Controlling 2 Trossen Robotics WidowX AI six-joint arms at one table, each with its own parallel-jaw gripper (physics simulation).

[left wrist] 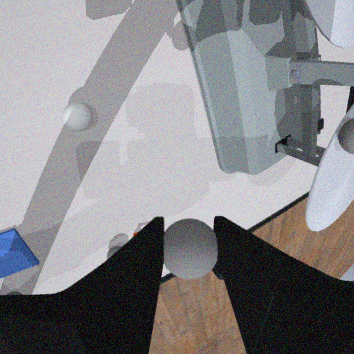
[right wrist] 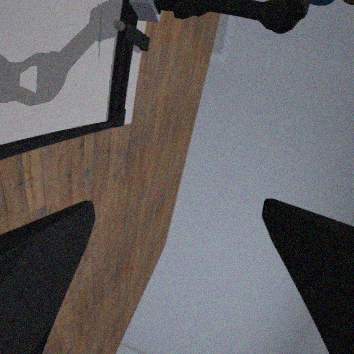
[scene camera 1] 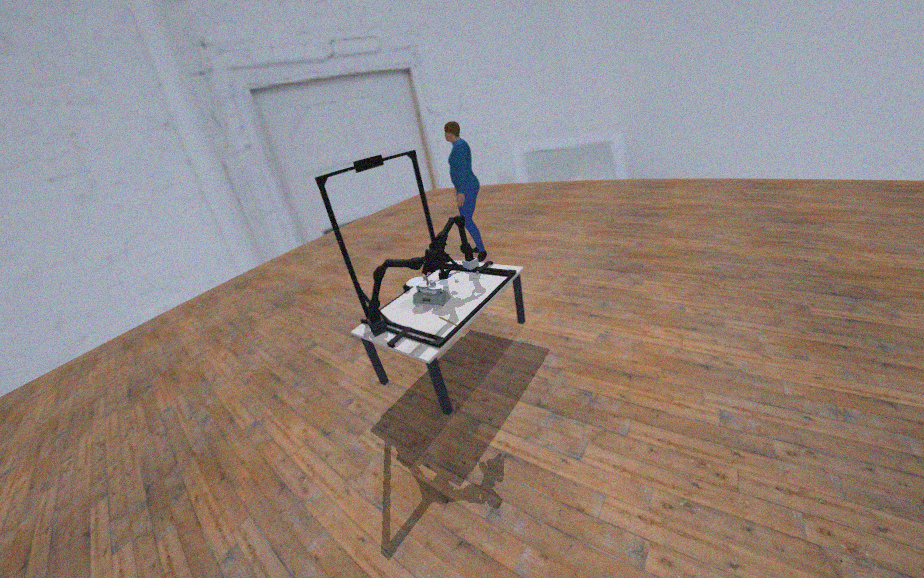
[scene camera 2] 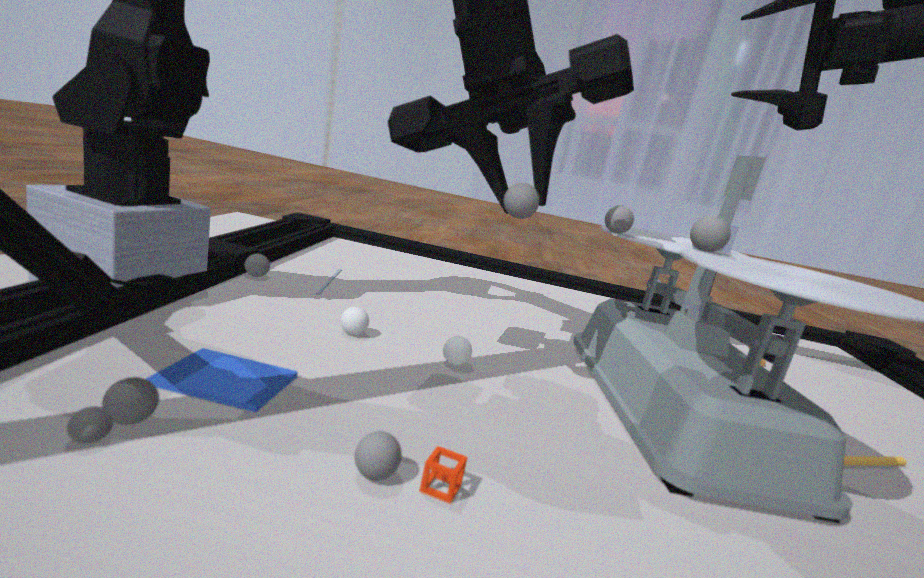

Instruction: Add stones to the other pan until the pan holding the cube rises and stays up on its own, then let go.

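Seen in the pictures: left gripper, fingertip midpoint: (left wrist: 188, 224) (scene camera 1: 436, 270) (scene camera 2: 525, 209); right gripper, fingertip midpoint: (right wrist: 179, 208) (scene camera 1: 450, 261) (scene camera 2: 736, 57); left arm's base at its link origin: (scene camera 1: 469, 259) (scene camera 2: 126, 197); right arm's base at its link origin: (scene camera 1: 375, 320).
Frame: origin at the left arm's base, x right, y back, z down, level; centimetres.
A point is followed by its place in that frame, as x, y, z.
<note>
My left gripper (scene camera 2: 523, 206) {-4.2, -37.2, -7.3} (left wrist: 188, 224) {-4.2, -37.2, -7.3} is shut on a round grey stone (scene camera 2: 521, 196) {-2.1, -37.2, -8.4} (left wrist: 191, 250) {-4.3, -36.4, -8.9}, in the air left of the scale (scene camera 2: 742, 429) {-0.7, -55.8, 3.4} (left wrist: 240, 110) {-8.4, -49.1, 2.9} (scene camera 1: 430, 297) {-18.9, -56.4, 2.8}. In scene camera 2 one stone (scene camera 2: 618, 218) {-16.6, -43.5, -7.2} rests at the far pan (scene camera 2: 655, 240) {-19.4, -47.3, -5.6}; another stone (scene camera 2: 710, 232) {-7.1, -50.8, -8.4} shows at the near pan's (scene camera 2: 824, 284) {-4.4, -58.0, -6.8} left end, its support unclear. The left wrist view shows a stone (left wrist: 347, 136) {-8.3, -49.5, -8.0} on the lower white pan (left wrist: 325, 195) {-2.3, -52.7, -6.8}. No cube shows on either pan; an orange open-frame cube (scene camera 2: 443, 475) {9.6, -39.1, 8.5} lies on the table. My right gripper (scene camera 2: 737, 55) {-44.8, -50.1, -27.7} (right wrist: 179, 208) {-44.8, -50.1, -27.7} is open and empty, high at the right.
Pale stones (scene camera 2: 355, 321) {-5.1, -23.1, 6.9} (scene camera 2: 457, 351) {-6.0, -33.5, 7.0}, a grey stone (scene camera 2: 378, 455) {12.8, -35.9, 6.6} and darker stones (scene camera 2: 130, 400) {16.5, -21.5, 6.7} (scene camera 2: 256, 265) {-11.6, -5.4, 7.0} lie about the table. A blue tile (scene camera 2: 224, 380) {9.3, -21.4, 8.3} (left wrist: 15, 252) {8.1, -23.4, 8.3}, a thin rod (scene camera 2: 329, 281) {-18.3, -11.1, 8.6} and a yellow stick (scene camera 2: 875, 461) {-15.9, -69.0, 8.2} lie there too. A person (scene camera 1: 462, 163) stands behind the table.
</note>
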